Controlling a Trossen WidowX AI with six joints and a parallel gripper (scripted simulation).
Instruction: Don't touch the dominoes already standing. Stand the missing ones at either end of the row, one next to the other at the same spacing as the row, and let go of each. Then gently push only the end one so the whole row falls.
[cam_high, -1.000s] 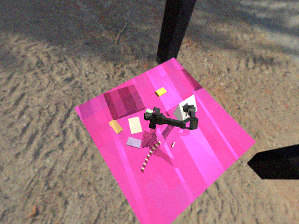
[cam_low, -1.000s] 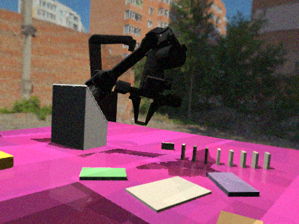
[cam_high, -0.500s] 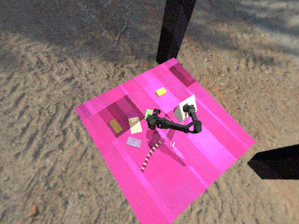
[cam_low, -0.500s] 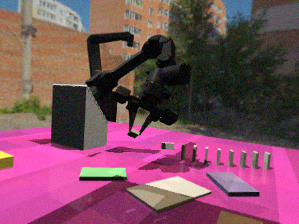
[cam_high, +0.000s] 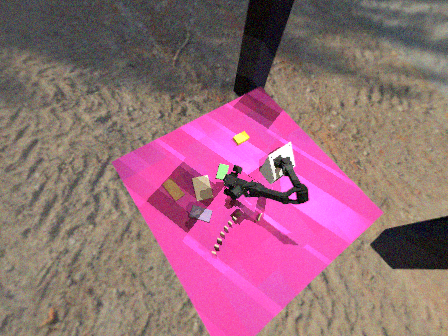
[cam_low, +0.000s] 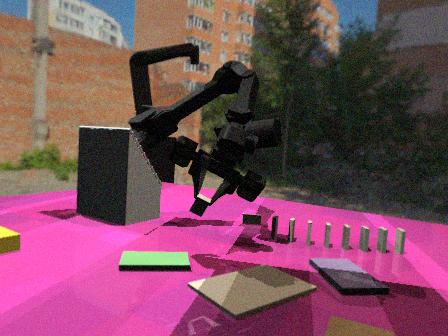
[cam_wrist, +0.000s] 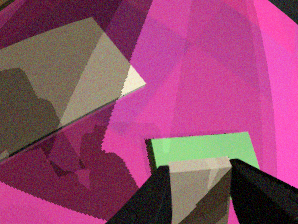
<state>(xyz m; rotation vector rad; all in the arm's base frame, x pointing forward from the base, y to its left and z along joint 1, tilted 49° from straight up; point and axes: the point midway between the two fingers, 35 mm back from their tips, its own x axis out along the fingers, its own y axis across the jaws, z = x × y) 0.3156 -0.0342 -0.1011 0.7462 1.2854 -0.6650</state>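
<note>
Now: the green domino 5 cm behind my gripper tip, 6 cm to the right of it and 10 cm below it. From my gripper tip the other things lie so: yellow domino: 32 cm behind, 20 cm to the right, 9 cm below; then lilac block: 24 cm ahead, 9 cm to the left, 10 cm below; then tan block: 29 cm ahead, 15 cm to the right, 10 cm below.
</note>
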